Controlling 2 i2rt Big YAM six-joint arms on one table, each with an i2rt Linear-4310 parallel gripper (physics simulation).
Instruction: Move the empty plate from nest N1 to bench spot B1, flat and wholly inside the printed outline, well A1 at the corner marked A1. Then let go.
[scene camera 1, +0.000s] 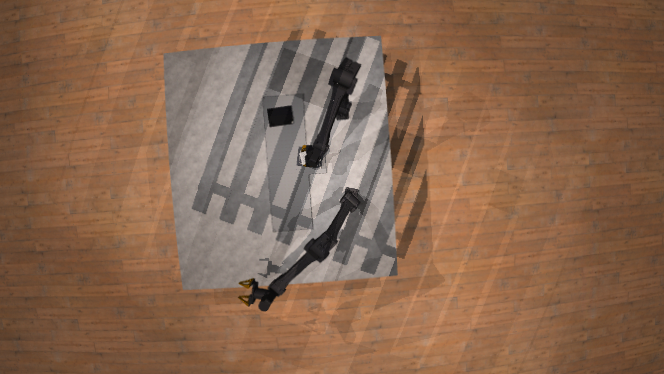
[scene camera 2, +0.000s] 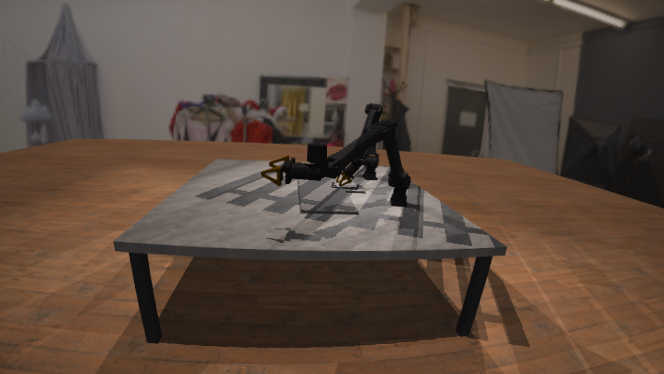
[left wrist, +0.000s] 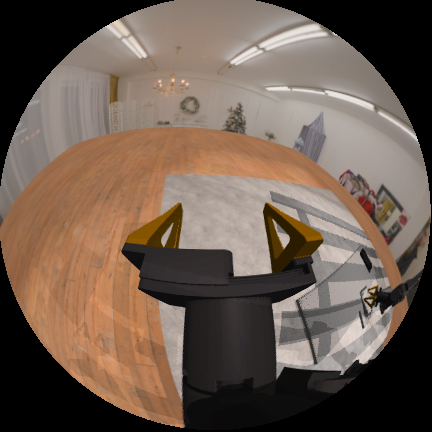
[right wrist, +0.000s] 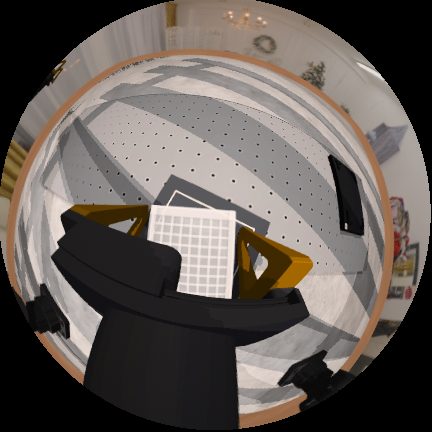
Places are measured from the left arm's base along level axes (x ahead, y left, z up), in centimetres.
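Pixels of known places: left gripper, between the fingertips: (scene camera 1: 238, 290) (scene camera 2: 265, 168) (left wrist: 223, 206); right gripper, between the fingertips: (scene camera 1: 302, 158) (scene camera 2: 337, 184) (left wrist: 364, 294) (right wrist: 192, 221); left arm's base, origin of its link: (scene camera 1: 350, 196) (scene camera 2: 398, 203); right arm's base, origin of its link: (scene camera 1: 341, 111) (scene camera 2: 369, 178) (right wrist: 302, 367).
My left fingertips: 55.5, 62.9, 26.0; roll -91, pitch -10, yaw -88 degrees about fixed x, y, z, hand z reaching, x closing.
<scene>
For each thing: its top centre in the pictures, then the offset to it from my left fingertips, as dx, dy, dz. "pt": a spot on its surface instead. Level surfaces: height alone.
- white gridded plate, centre of its top: (right wrist: 187, 274) (scene camera 2: 345, 183) (scene camera 1: 310, 156) (left wrist: 368, 299) -23.6, -84.4, -23.1
- dark patch with the white printed outline, a spot on its surface: (right wrist: 189, 198) pt -17.0, -80.7, -24.5
- perforated bench board, height of its surface: dz -24.7
- black nest, centre of its top: (right wrist: 353, 193) (scene camera 1: 279, 115) (left wrist: 367, 258) +1.3, -107.6, -22.9
- grey table, height of its surface: dz -26.0
The white gridded plate (right wrist: 193, 250) (scene camera 1: 301, 158) lies between the spread fingers of my right gripper (right wrist: 192, 221) (scene camera 1: 304, 156) (scene camera 2: 343, 179), which is open. The plate sits over the dark patch with the white printed outline (right wrist: 189, 198) on the perforated bench board (right wrist: 209, 128) (scene camera 1: 285, 185). The plate hides most of the outline, so I cannot tell whether it lies wholly inside. The black nest (scene camera 1: 280, 116) (right wrist: 346, 197) (left wrist: 365, 259) is empty, farther along the board. My left gripper (scene camera 1: 246, 290) (scene camera 2: 273, 171) (left wrist: 223, 206) is open and empty, out past the table's edge.
The grey table (scene camera 1: 203, 116) (scene camera 2: 208, 232) carries both arm bases and striped shadows. A wooden floor surrounds it. The right arm stretches over the board's edge; the left arm reaches across the table's corner.
</scene>
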